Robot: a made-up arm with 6 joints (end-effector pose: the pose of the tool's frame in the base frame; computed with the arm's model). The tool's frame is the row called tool.
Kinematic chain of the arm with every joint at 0, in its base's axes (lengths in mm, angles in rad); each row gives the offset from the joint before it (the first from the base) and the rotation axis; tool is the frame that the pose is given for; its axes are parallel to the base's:
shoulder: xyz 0 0 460.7 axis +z
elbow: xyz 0 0 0 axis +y
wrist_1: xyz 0 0 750.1 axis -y
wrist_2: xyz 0 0 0 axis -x
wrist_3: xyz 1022.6 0 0 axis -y
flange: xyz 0 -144.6 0 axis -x
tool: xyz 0 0 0
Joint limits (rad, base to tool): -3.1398..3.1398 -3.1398..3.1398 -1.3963..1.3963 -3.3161..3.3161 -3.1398..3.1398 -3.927..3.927
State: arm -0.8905 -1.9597 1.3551 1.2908 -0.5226 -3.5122
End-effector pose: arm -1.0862 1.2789 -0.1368 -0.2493 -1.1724 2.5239
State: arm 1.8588 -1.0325 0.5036 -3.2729 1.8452 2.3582
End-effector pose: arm 0.0408 -0.6423 1.8679 0.2067 0.9381 1.7393
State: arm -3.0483 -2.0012 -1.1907 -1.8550 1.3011 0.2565
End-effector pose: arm -0.1193 -0.0519 0.7931 1.2535 2.0632 1.1050
Working (the frame after each row of the table, in the pose's form):
after shoulder: 0.0000 0.0000 0.4607 0.0000 0.0000 -3.0483
after elbow: 0.0000 0.0000 0.4607 -2.6002 -0.1214 -1.6674
after wrist_1: 0.6787 0.0635 0.1477 -1.2046 -0.0562 -2.8079
after wrist_2: 0.6787 0.0635 0.1477 -0.5254 -1.9398 -1.3944
after wrist_3: -0.0229 -0.0021 0.8887 1.3710 2.2593 0.8594
after flange: -0.1193 -0.0519 0.7931 1.2535 2.0632 1.1050

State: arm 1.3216 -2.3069 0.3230 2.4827 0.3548 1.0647
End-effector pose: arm -0.4785 -1.4166 0.3806 -0.9490 -0.2345 -2.0718
Working (the frame after each row of the table, in the pose's form):
after shoulder: 0.0000 0.0000 0.4607 0.0000 0.0000 1.3216
after elbow: 0.0000 0.0000 0.4607 1.4747 -1.8970 0.6539
after wrist_1: -0.1371 -0.5387 -0.0429 1.6600 -2.1353 0.4342
after wrist_2: -0.1371 -0.5387 -0.0429 0.0070 -0.9037 -1.5422
after wrist_3: -0.3570 -1.4028 0.4578 -0.2741 -1.1813 -1.5700
after flange: -0.4785 -1.4166 0.3806 -0.9490 -0.2345 -2.0718

